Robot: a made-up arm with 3 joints. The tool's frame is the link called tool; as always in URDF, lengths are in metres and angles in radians.
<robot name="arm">
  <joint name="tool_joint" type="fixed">
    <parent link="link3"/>
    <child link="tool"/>
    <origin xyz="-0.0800 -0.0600 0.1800" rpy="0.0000 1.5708 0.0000"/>
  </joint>
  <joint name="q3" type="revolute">
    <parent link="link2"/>
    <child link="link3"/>
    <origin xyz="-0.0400 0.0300 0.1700" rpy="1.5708 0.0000 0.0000"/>
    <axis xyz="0 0 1"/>
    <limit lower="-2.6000" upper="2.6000"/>
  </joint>
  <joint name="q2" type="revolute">
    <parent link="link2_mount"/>
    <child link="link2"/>
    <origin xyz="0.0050 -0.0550 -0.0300" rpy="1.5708 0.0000 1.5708"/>
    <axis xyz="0 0 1"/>
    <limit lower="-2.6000" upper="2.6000"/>
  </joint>
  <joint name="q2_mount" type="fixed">
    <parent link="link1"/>
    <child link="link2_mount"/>
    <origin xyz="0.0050 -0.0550 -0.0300" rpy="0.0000 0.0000 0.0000"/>
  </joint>
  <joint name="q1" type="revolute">
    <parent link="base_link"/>
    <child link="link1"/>
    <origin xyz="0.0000 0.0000 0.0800" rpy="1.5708 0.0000 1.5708"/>
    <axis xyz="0 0 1"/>
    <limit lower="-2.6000" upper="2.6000"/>
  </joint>
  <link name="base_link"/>
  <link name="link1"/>
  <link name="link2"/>
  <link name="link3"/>
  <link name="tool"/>
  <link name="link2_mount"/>
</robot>
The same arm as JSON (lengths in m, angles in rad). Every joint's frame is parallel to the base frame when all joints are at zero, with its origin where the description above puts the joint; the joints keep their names.
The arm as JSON. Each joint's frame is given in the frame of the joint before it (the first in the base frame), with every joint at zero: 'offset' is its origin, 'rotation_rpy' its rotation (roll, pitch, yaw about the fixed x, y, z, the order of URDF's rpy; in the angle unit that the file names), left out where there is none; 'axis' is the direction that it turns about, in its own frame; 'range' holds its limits. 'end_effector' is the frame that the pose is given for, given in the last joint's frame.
{"length_unit": "m", "angle_unit": "rad", "chain": [{"id": "q1", "offset": [0.0, 0.0, 0.08], "axis": "+x", "range": [-2.6, 2.6]}, {"id": "q2", "offset": [-0.06, 0.01, -0.11], "axis": "+y", "range": [-2.6, 2.6]}, {"id": "q3", "offset": [0.03, 0.17, -0.04], "axis": "-x", "range": [-2.6, 2.6]}], "end_effector": {"offset": [-0.18, -0.06, -0.08], "rotation_rpy": [0.0, 0.0, 0.0]}}
